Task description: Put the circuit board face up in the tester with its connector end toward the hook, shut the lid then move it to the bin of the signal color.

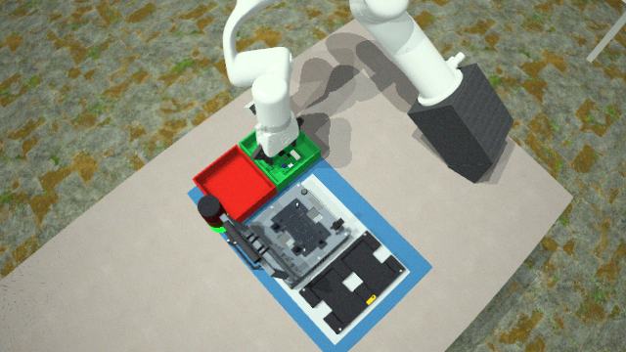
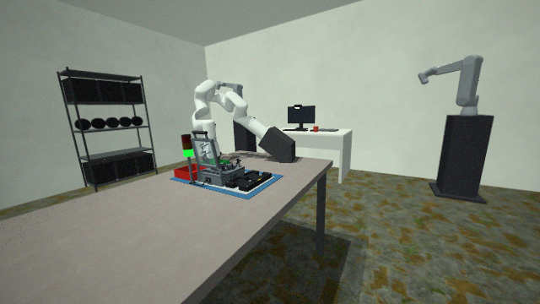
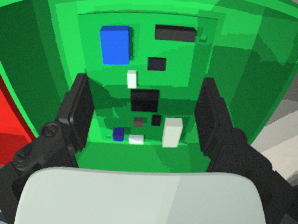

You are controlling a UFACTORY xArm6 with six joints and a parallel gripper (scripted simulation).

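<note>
My hand is 10 mm above the green bin. The rest, counted from my hand: green circuit board (10 mm below); then red bin (150 mm ahead, 10 mm below); then black latch hook (260 mm to the left, 60 mm above, 40 mm ahead).
</note>
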